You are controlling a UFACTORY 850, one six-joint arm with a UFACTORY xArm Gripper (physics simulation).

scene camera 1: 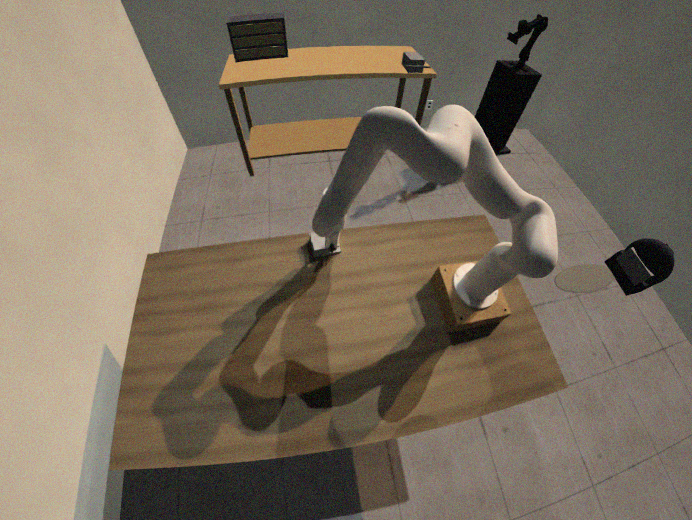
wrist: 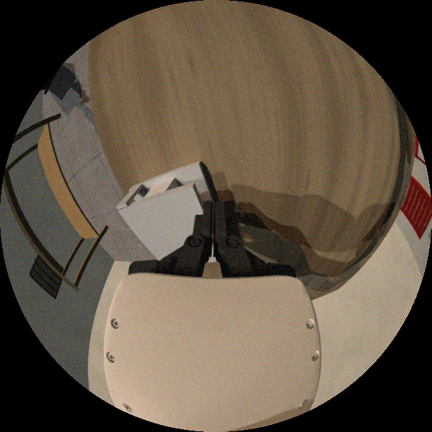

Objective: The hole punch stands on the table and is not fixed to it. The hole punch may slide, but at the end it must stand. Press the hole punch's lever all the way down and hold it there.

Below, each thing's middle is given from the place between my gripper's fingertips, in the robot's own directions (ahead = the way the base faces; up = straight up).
Now: hand 60 mm to the left of the hole punch (wrist: 162, 216), 30 mm above it and 20 mm short of it.
